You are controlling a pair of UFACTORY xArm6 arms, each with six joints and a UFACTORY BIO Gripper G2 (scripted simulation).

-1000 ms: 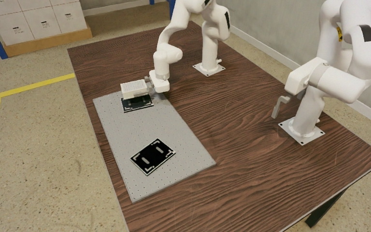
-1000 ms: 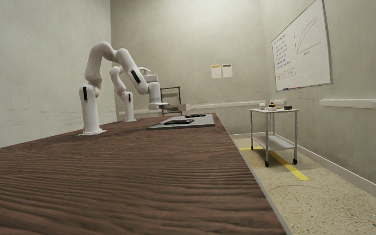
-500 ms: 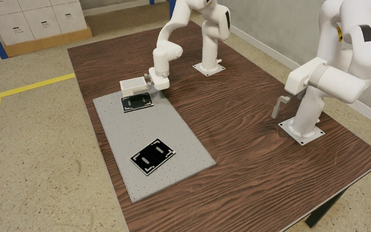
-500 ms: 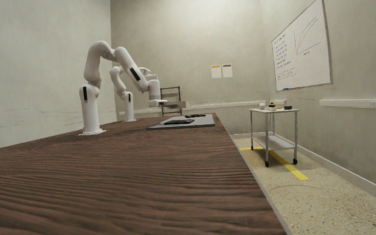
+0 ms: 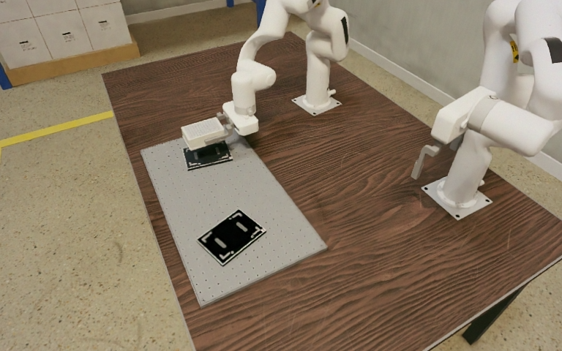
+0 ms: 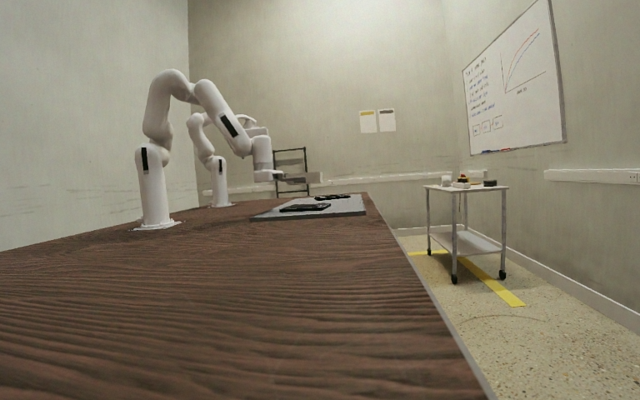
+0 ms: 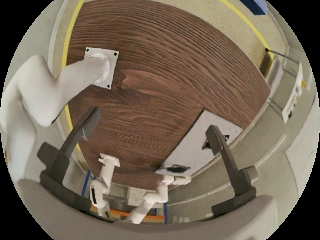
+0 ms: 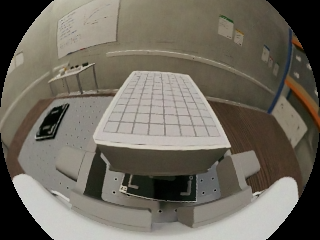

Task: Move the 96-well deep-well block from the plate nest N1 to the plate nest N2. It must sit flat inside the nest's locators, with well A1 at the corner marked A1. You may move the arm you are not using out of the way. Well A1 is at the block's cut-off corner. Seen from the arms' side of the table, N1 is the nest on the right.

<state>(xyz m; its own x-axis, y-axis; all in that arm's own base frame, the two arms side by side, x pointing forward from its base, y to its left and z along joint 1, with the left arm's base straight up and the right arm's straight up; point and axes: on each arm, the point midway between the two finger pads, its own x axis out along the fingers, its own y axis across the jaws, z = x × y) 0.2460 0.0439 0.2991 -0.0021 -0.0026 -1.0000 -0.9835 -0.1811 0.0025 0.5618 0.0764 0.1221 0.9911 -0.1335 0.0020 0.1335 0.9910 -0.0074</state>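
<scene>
Right now the grey perforated board is 17 cm to the left of my right hand, 12 cm below it and 6 cm ahead of it. Round my right hand: white deep-well block (1 cm ahead).
</scene>
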